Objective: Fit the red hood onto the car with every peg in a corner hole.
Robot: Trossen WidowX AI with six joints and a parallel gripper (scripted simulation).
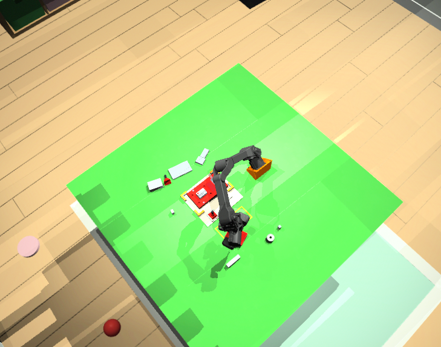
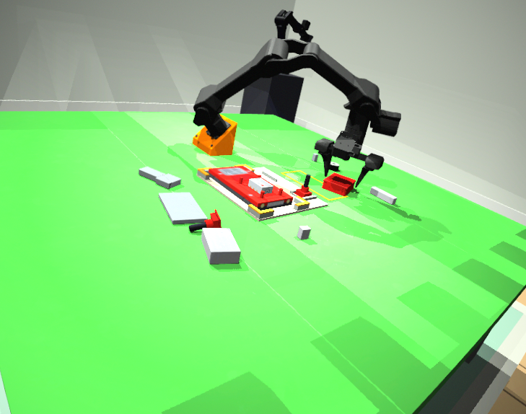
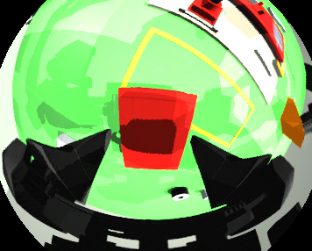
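The red hood lies right at my gripper tip. Also, from my gripper tip: grey engine block 290 mm to the right.
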